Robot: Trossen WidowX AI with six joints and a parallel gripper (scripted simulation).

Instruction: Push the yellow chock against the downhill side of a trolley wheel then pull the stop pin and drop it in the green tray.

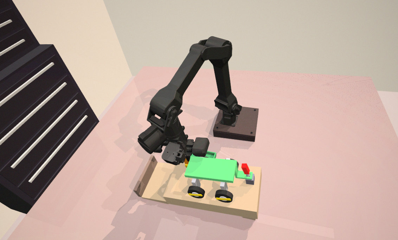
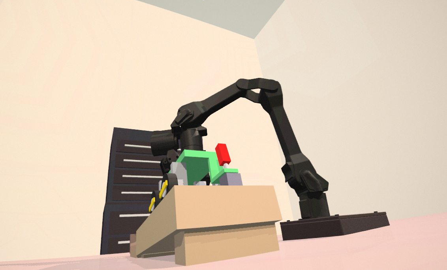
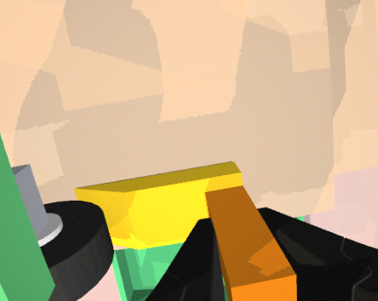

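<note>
The yellow chock is 20 mm to the left of my gripper tip and 10 mm below it. Also, from my gripper tip: green tray (70 mm behind, 10 mm to the left, 100 mm below); tan ramp (50 mm ahead, 110 mm to the left, 40 mm below); green trolley (50 mm ahead, 110 mm to the left, 20 mm above).
</note>
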